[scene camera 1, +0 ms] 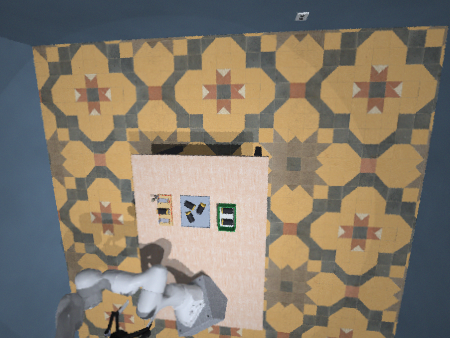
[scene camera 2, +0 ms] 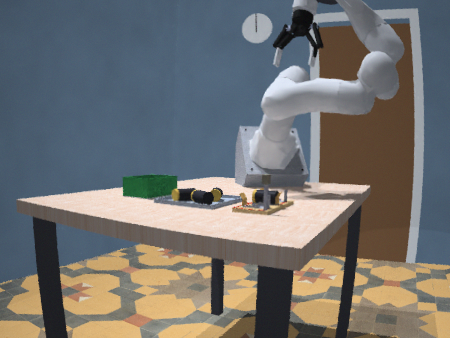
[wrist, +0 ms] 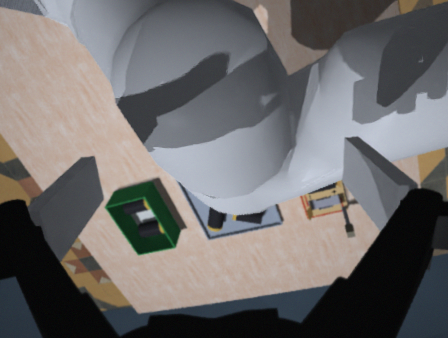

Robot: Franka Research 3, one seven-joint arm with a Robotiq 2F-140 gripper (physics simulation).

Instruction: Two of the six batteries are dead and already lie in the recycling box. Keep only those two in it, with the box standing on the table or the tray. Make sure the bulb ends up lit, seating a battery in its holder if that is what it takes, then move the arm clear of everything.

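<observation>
The green box (scene camera 1: 219, 217) (scene camera 2: 150, 186) (wrist: 167, 215) stands upright on the table with two black batteries (scene camera 1: 227, 211) (wrist: 150, 229) in it. Three batteries (scene camera 1: 190, 217) (scene camera 2: 202, 197) (wrist: 216, 218) lie on the blue-grey tray (scene camera 1: 204, 223) (wrist: 200, 201). One battery (scene camera 1: 163, 211) (scene camera 2: 265, 196) lies across the middle of the yellow holder (scene camera 1: 171, 203) (scene camera 2: 250, 209); how well it is seated cannot be told. A post with a small dull head (scene camera 2: 266, 179) (wrist: 350, 230), seemingly the bulb, stands at the holder; no glow shows. My gripper (scene camera 1: 134, 320) (scene camera 2: 295, 61) (wrist: 220, 169) is open and empty, high above table level.
The table (scene camera 1: 200, 175) (scene camera 2: 125, 215) bears box, tray and holder in a row. The grey arm base (scene camera 1: 215, 300) (scene camera 2: 245, 155) stands at its far end in scene camera 2. My own arm (scene camera 2: 320, 95) (wrist: 210, 150) is below and beside the gripper and hides part of the tray in the wrist view.
</observation>
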